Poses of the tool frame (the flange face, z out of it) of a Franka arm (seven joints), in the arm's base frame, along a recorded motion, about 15 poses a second.
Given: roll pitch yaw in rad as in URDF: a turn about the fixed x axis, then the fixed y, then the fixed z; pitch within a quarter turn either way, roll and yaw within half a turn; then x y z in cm.
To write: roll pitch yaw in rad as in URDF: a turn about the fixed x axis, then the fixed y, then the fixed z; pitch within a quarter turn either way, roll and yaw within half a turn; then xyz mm. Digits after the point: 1 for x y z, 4 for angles.
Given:
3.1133 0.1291 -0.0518 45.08 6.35 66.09
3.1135 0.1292 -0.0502 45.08 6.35 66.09
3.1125 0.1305 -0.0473 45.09 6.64 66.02
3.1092 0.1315 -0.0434 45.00 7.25 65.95
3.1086 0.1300 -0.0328 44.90 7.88 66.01
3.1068 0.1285 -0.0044 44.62 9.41 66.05
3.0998 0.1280 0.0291 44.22 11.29 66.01
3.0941 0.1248 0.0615 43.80 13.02 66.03
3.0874 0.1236 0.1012 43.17 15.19 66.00
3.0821 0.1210 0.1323 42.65 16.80 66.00
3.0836 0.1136 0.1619 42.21 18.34 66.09
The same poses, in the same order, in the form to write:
3.1133 0.1291 -0.0518 450.8 63.5 660.9
3.1135 0.1292 -0.0502 450.8 63.5 660.9
3.1125 0.1305 -0.0473 450.9 66.4 660.2
3.1092 0.1315 -0.0434 450.0 72.5 659.5
3.1086 0.1300 -0.0328 449.0 78.8 660.1
3.1068 0.1285 -0.0044 446.2 94.1 660.5
3.0998 0.1280 0.0291 442.2 112.9 660.1
3.0941 0.1248 0.0615 438.0 130.2 660.3
3.0874 0.1236 0.1012 431.7 151.9 660.0
3.0821 0.1210 0.1323 426.5 168.0 660.0
3.0836 0.1136 0.1619 422.1 183.4 660.9

